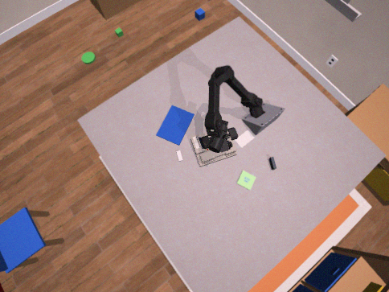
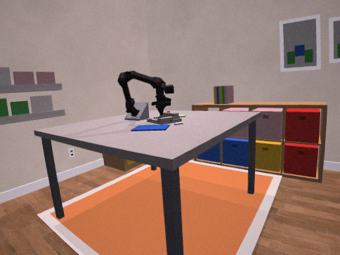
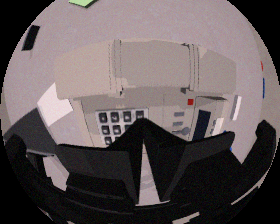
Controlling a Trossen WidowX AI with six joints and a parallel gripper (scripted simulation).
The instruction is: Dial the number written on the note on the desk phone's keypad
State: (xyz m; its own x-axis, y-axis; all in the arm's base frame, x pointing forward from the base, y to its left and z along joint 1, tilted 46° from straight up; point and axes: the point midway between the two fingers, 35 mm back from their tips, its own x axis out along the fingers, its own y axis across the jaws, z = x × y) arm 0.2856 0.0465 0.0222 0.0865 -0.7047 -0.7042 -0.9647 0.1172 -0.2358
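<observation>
Right now the beige desk phone is 20 mm ahead of my hand and 60 mm below it. The rest, counted from my hand: white card 150 mm behind, 50 mm to the left, 80 mm below; then white block 210 mm ahead, 60 mm to the right, 70 mm below; then handset 30 mm ahead, 50 mm to the left, 30 mm below.
</observation>
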